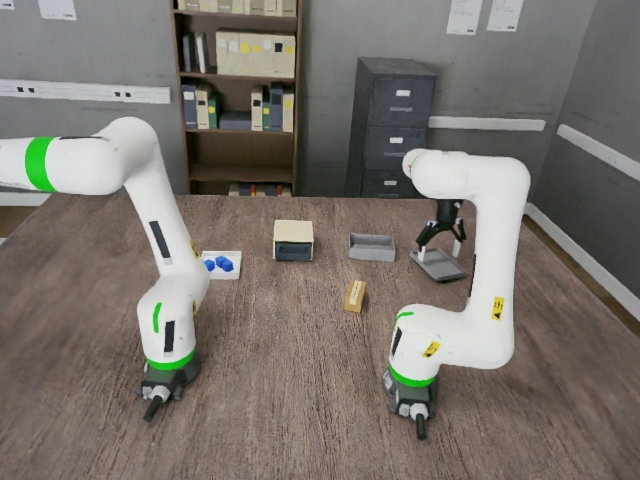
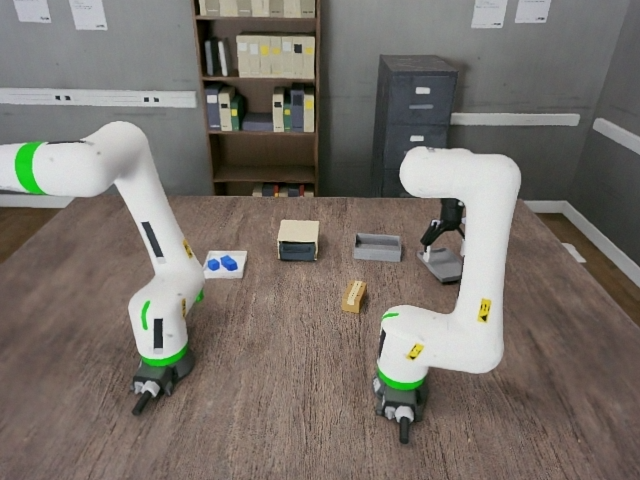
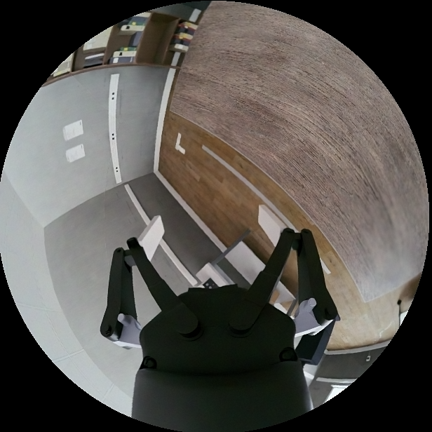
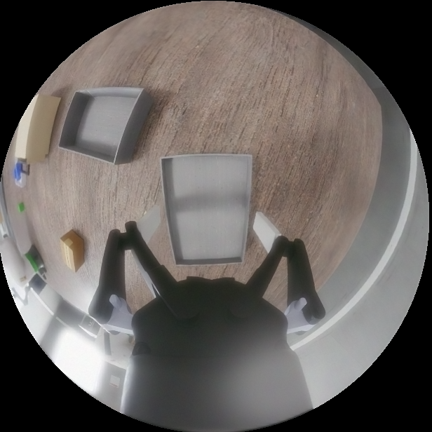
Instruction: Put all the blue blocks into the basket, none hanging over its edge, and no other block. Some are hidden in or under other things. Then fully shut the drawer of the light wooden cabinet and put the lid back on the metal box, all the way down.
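Note:
Several blue blocks lie in the white basket. The light wooden cabinet stands at the middle back; its dark drawer front faces the arms. The open grey metal box looks empty. Its lid lies upturned on the table at the right. My right gripper is open, low over the lid, fingers on either side of it. My left gripper is open and empty, away from the table.
An orange-brown block-like box with a pale strip on top lies in front of the metal box. The left arm's base stands close in front of the basket. A bookshelf and a dark filing cabinet stand behind the table.

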